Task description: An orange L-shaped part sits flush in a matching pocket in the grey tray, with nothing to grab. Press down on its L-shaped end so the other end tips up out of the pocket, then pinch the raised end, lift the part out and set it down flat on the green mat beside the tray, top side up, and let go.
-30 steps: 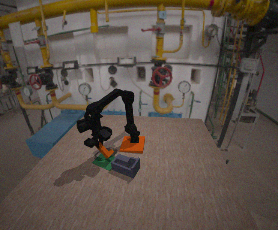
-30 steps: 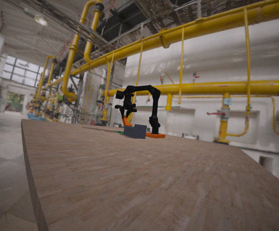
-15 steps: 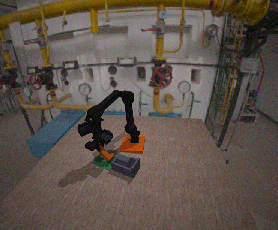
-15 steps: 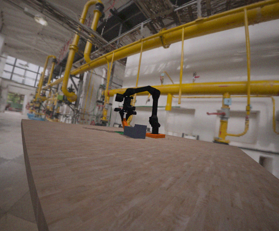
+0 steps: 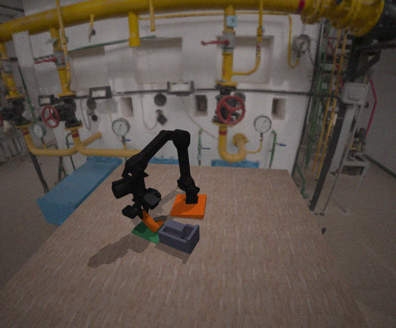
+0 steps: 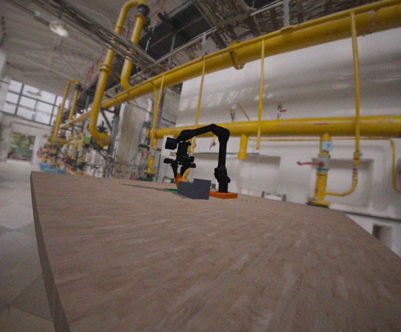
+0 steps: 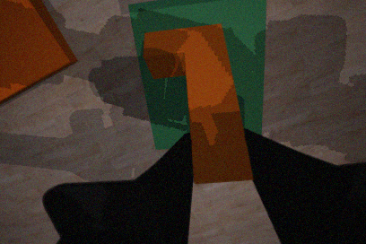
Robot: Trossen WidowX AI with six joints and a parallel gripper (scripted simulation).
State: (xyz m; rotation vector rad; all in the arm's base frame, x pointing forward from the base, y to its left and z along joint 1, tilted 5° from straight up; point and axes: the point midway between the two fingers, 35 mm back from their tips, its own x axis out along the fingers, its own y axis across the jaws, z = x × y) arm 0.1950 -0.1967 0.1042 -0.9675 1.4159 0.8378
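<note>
Right now the orange L-shaped part is 30 mm to the left of my gripper tip and 30 mm below it. Also, from my gripper tip: green mat (90 mm below, 20 mm to the left, 10 mm ahead).
</note>
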